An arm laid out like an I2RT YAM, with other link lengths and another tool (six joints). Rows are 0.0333 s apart.
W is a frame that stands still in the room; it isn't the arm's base.
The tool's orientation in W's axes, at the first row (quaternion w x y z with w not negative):
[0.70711, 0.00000, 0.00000, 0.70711]
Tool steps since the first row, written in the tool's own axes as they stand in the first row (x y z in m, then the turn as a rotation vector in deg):
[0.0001, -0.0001, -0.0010, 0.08, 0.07, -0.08]
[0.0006, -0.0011, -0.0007, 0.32, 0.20, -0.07]
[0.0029, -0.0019, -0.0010, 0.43, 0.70, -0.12]
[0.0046, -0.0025, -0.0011, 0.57, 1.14, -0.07]
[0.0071, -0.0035, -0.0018, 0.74, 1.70, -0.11]
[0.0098, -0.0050, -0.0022, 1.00, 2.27, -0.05]
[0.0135, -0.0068, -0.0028, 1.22, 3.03, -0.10]
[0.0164, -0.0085, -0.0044, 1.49, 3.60, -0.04]
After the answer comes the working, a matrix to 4 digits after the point.
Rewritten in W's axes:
[0.0001, 0.0001, -0.0010, -0.07, 0.08, -0.08]
[0.0011, 0.0006, -0.0007, -0.20, 0.32, -0.07]
[0.0019, 0.0029, -0.0010, -0.70, 0.43, -0.12]
[0.0025, 0.0046, -0.0011, -1.14, 0.57, -0.07]
[0.0035, 0.0071, -0.0018, -1.70, 0.74, -0.11]
[0.0050, 0.0098, -0.0022, -2.27, 1.00, -0.05]
[0.0068, 0.0135, -0.0028, -3.03, 1.22, -0.10]
[0.0085, 0.0164, -0.0044, -3.60, 1.49, -0.04]

The tool's axes in the first row as the columns of a matrix, in W's axes (rounded; the answer above uses it unrounded):
[0.0000, -1.0000, 0.0000]
[1.0000, 0.0000, 0.0000]
[0.0000, 0.0000, 1.0000]

